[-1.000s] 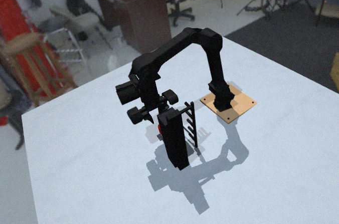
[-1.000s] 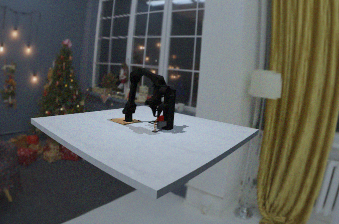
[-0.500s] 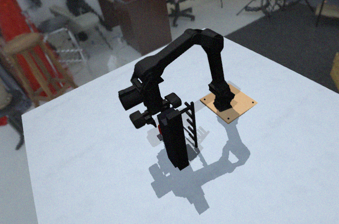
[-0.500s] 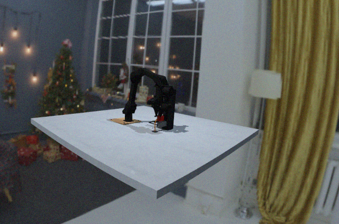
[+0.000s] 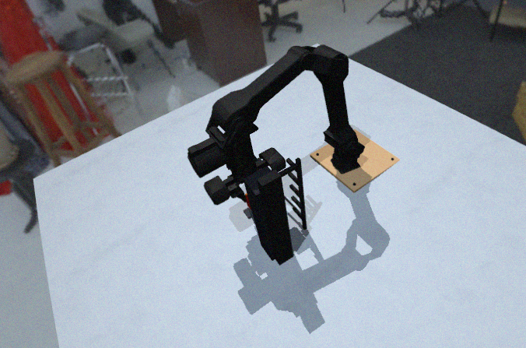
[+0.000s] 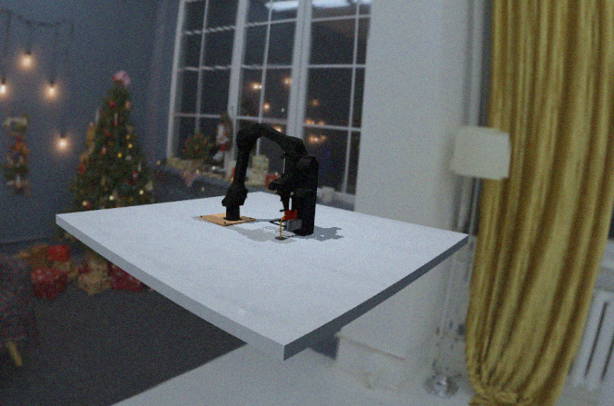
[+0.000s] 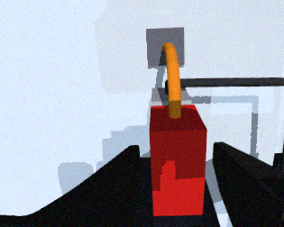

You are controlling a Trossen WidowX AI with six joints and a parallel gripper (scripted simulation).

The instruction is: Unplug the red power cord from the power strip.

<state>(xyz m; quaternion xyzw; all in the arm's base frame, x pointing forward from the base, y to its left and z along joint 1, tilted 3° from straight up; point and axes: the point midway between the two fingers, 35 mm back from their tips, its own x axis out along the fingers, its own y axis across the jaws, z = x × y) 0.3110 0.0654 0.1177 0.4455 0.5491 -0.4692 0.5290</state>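
Right now my gripper tip is 3 cm to the right of the red plug, 1 cm past it and 1 cm above it.
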